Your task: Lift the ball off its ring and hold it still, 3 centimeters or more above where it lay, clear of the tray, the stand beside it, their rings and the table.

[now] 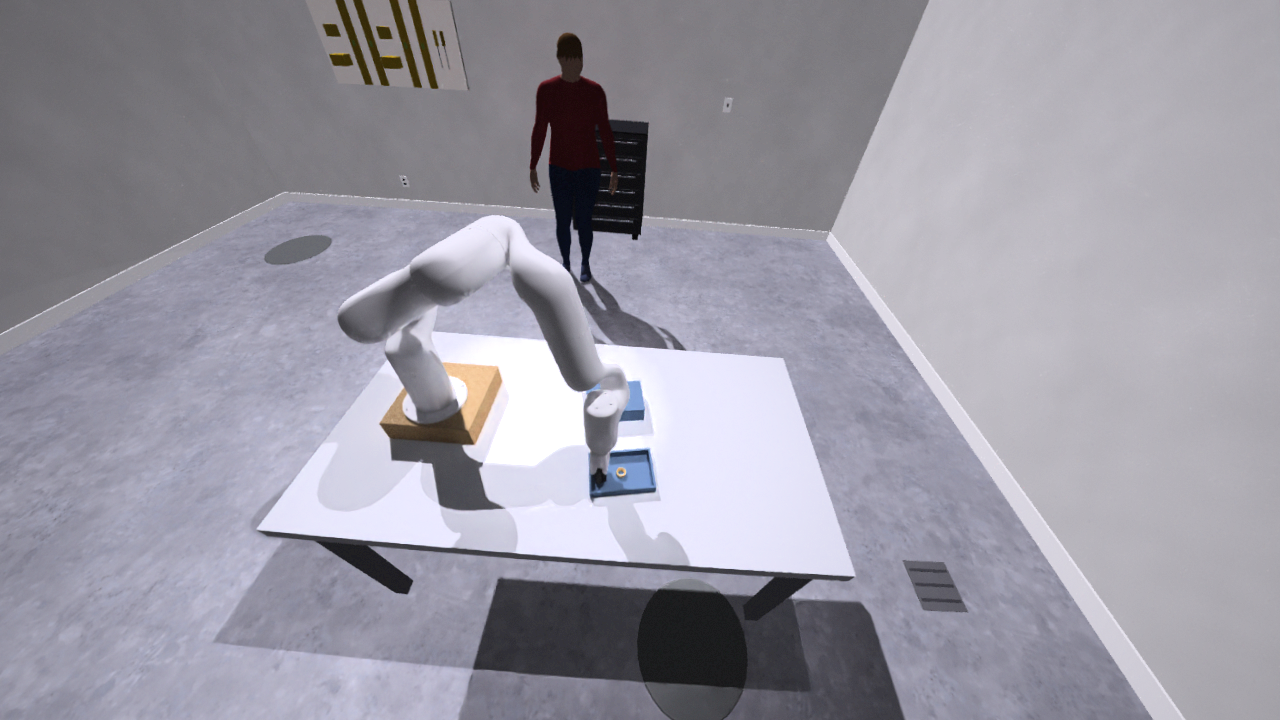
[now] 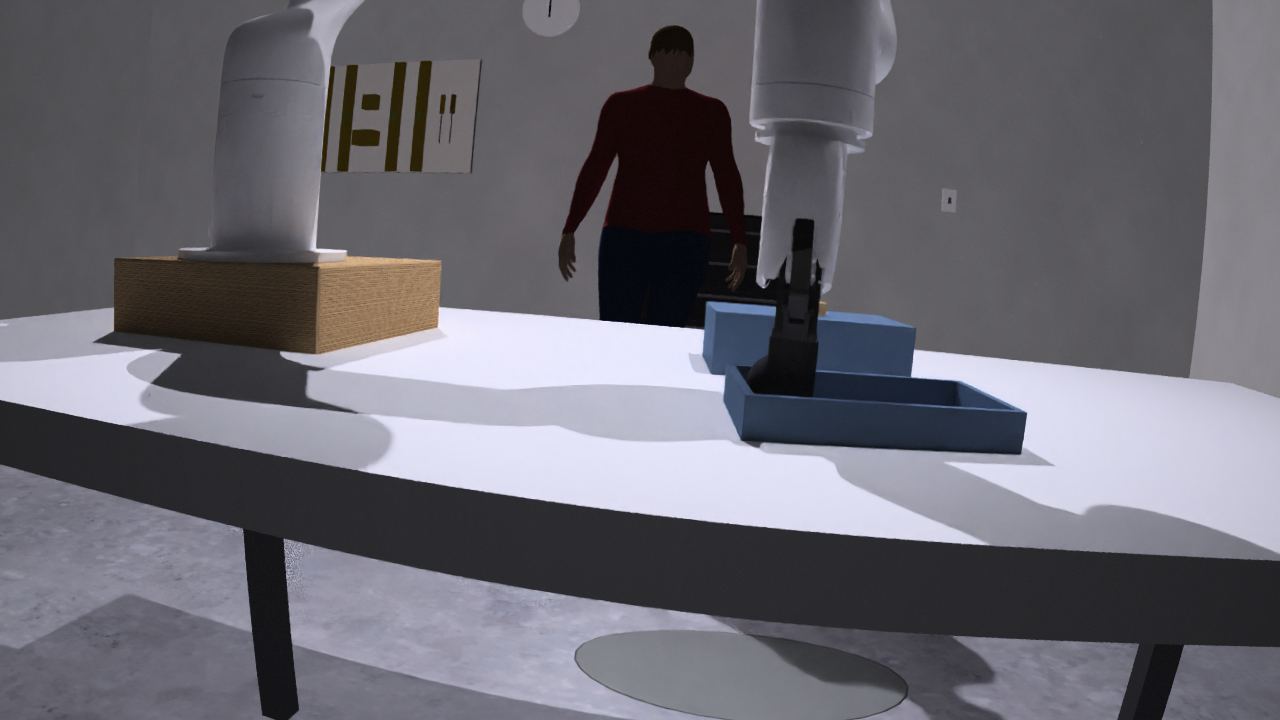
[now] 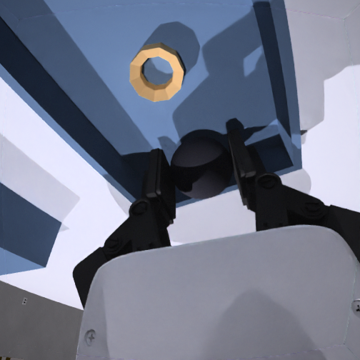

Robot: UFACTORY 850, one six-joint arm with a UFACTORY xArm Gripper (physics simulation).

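Note:
The dark ball [image 2: 759, 376] [image 3: 202, 170] is low inside the blue tray [image 1: 655, 476] [image 2: 881, 430] [image 3: 112, 35], near one short wall. My gripper [image 1: 598, 481] [image 2: 791, 386] [image 3: 197, 155] reaches down into that end of the tray and is shut on the ball, with one black finger against each side. What lies under the ball is hidden. An orange ring [image 1: 616, 473] [image 3: 137, 75] lies on the tray floor apart from the ball, with nothing on it. The blue stand [image 1: 635, 402] [image 2: 868, 345] [image 3: 25, 230] is beside the tray. A bit of its ring [image 2: 822, 308] shows behind the gripper.
The tray and stand are on the white table [image 1: 733, 465] [image 2: 554, 465]. The arm's base is on a wooden block [image 1: 483, 402] [image 2: 375, 300] at the left. A person in a red top [image 1: 572, 120] [image 2: 666, 161] stands behind the table, by a black drawer cabinet [image 1: 631, 174].

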